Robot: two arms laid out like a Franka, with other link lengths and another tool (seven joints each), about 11 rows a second.
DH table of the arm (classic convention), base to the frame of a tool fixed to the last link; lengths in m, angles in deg. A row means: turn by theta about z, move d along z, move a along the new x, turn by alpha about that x. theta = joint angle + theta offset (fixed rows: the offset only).
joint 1: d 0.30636  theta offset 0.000  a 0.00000  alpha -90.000
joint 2: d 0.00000  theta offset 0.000  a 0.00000  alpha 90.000
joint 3: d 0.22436  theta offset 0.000  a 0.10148  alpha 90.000
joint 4: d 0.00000  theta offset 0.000  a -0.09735  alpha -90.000
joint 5: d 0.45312  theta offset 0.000  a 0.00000  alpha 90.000
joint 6: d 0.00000  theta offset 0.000  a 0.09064  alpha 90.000
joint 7: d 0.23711  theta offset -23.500  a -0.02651  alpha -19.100
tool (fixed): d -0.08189  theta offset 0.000  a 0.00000  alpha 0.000
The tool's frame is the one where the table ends.
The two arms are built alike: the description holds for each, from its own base.
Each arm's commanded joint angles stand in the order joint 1, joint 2, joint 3, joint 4, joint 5, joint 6, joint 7.
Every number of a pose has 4 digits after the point. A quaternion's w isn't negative.
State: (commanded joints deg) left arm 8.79 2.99 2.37 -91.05 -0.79 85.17 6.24; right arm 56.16 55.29 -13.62 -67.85 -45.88 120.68 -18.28
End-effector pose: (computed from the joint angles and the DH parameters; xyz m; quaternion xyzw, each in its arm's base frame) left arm 0.5896 0.1318 0.4235 0.9528 0.2542 -0.0358 0.1620; right arm 0.5860 0.4714 0.0789 0.4055 0.7589 0.1182 0.4956
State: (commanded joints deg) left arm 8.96 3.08 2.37 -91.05 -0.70 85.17 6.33; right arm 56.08 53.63 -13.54 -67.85 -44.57 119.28 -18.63
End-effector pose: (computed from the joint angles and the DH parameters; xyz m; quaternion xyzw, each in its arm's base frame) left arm 0.5893 0.1339 0.4225 0.9527 0.2550 -0.0364 0.1613; right arm 0.5873 0.4727 0.0978 0.4203 0.7532 0.1183 0.4921
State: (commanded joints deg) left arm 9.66 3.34 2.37 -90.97 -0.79 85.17 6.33; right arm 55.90 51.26 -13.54 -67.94 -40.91 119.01 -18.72
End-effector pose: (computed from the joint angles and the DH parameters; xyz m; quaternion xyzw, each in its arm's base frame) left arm 0.5884 0.1409 0.4205 0.9509 0.2611 -0.0370 0.1621; right arm 0.5881 0.4777 0.1218 0.4521 0.7447 0.1323 0.4728
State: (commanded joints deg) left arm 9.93 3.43 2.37 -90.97 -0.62 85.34 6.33; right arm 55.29 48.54 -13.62 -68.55 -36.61 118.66 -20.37
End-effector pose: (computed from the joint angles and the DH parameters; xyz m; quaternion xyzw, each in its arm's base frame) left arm 0.5883 0.1443 0.4197 0.9506 0.2632 -0.0359 0.1608; right arm 0.5918 0.4757 0.1460 0.4800 0.7418 0.1391 0.4473
